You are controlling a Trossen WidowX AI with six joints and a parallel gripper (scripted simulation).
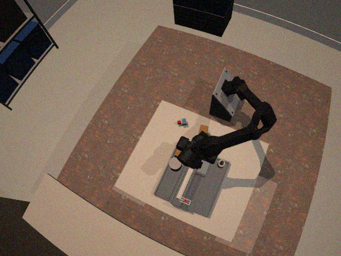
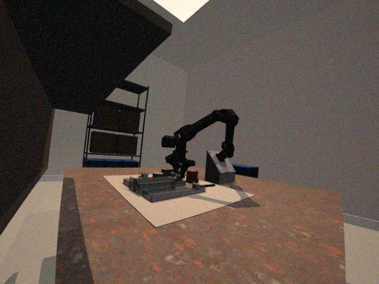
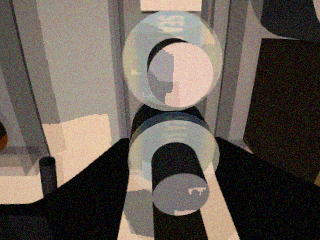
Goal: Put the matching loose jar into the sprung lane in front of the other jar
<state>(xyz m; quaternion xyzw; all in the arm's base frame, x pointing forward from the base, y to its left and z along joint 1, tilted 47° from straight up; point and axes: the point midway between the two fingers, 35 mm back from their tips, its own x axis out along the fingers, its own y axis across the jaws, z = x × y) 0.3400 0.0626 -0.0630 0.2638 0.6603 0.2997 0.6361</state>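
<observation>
Right now my gripper tip is 80 mm to the left of the orange box and 20 mm short of it. Also, from my gripper tip: grey disc (90 mm ahead, 70 mm to the right, 10 mm below); then grey lane rack (140 mm ahead, 30 mm to the left, 20 mm below); then dark rod (110 mm behind, 100 mm to the left, 40 mm below).
</observation>
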